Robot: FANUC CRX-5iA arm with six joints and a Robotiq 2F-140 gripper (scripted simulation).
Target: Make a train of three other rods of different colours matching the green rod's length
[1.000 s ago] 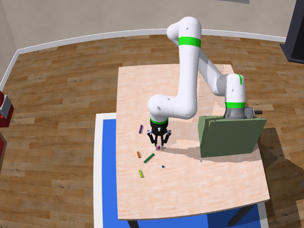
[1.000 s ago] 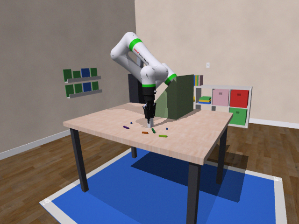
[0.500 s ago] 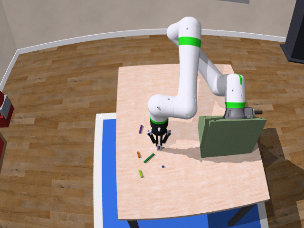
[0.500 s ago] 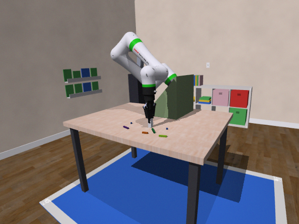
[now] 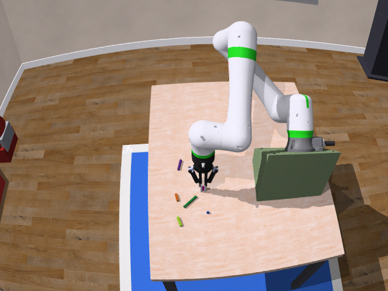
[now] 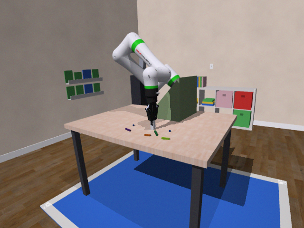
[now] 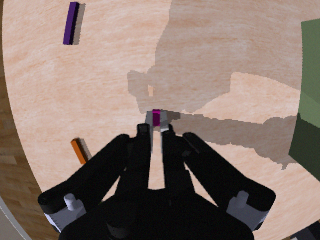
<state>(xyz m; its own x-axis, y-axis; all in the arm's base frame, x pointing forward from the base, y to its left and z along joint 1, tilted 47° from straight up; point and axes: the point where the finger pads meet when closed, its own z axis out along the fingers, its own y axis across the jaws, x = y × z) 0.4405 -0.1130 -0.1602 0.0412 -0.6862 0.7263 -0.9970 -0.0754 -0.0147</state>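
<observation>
My hand is 70 mm to the right of the green rod, 60 mm short of it and 30 mm above it. Also, from my hand: purple rod (140 mm to the right, 120 mm ahead, 30 mm below); magenta rod (30 mm below, 10 mm to the right); orange rod (120 mm ahead, 50 mm to the left, 30 mm below).
</observation>
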